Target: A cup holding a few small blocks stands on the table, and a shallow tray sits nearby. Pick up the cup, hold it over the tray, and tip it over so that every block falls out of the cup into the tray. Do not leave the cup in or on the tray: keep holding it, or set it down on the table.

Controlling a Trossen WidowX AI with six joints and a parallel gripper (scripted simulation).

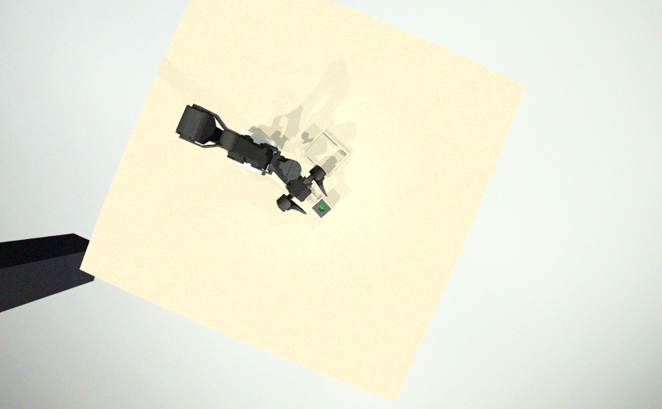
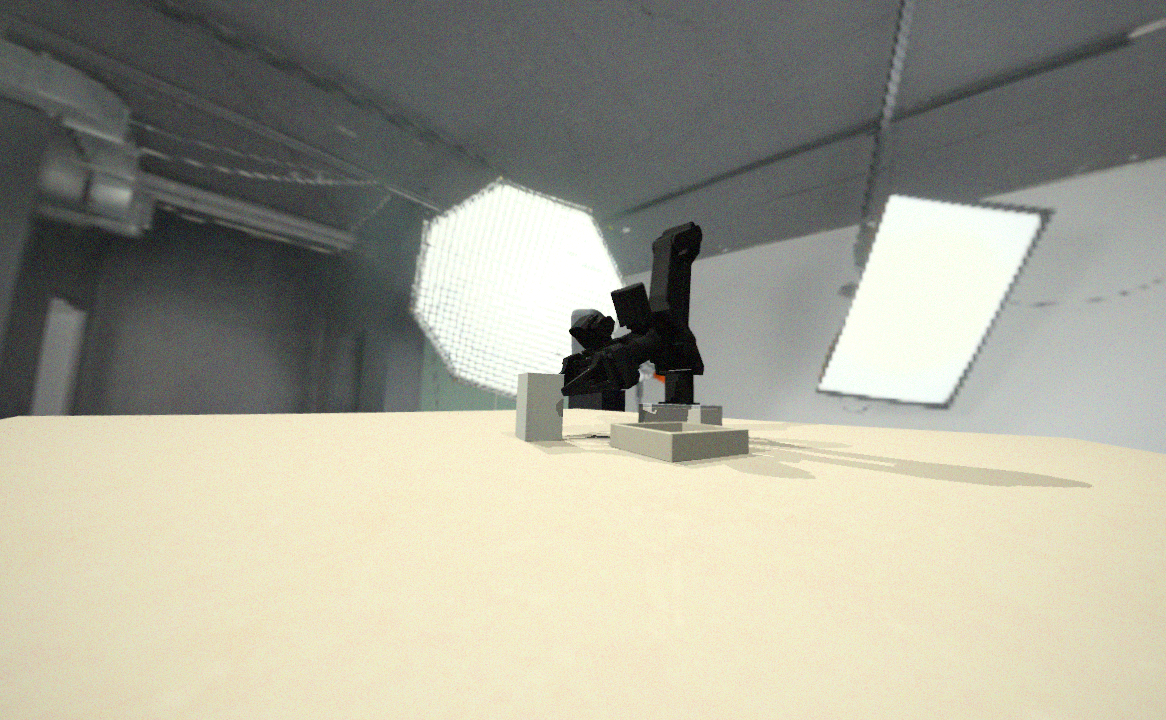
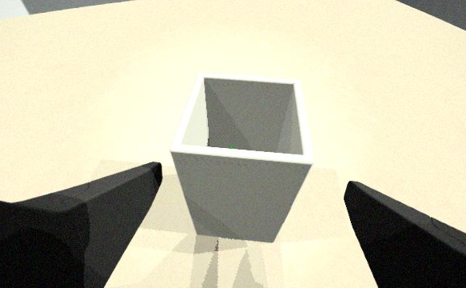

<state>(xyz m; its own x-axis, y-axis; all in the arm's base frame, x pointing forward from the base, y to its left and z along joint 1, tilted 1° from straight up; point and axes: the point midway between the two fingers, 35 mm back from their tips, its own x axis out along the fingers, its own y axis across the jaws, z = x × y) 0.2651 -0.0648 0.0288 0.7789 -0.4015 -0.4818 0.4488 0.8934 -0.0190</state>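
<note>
The green block lies 2 cm below my gripper tip and 2 cm ahead of it. From my gripper tip the other things lie so: white square cup (4 cm below, 2 cm ahead).
</note>
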